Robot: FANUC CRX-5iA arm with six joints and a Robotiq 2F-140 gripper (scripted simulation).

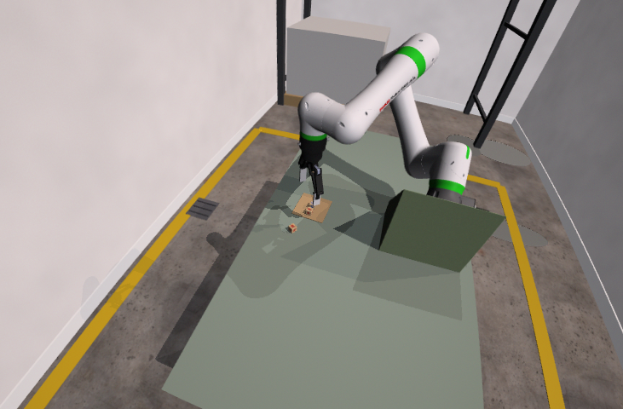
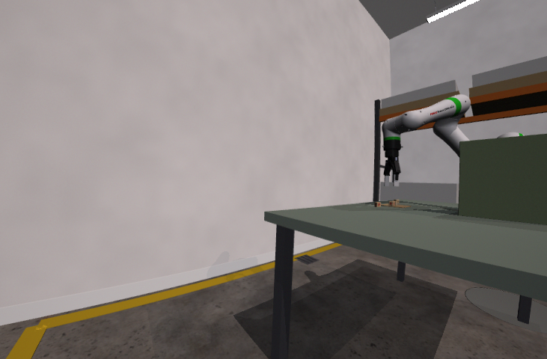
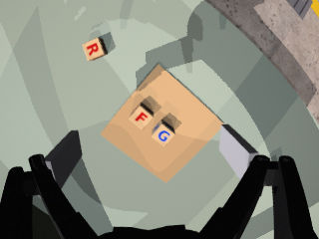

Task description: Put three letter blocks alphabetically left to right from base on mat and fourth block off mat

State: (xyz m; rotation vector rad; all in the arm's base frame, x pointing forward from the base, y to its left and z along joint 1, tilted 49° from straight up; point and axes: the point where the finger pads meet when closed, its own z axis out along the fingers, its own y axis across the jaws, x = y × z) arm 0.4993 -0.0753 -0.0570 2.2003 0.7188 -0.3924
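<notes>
My hand is 3 cm short of the R block, 12 cm to the right of it and 12 cm above it. From my hand the other things lie so: tan mat (1 cm behind, 3 cm to the right, 13 cm below).
</notes>
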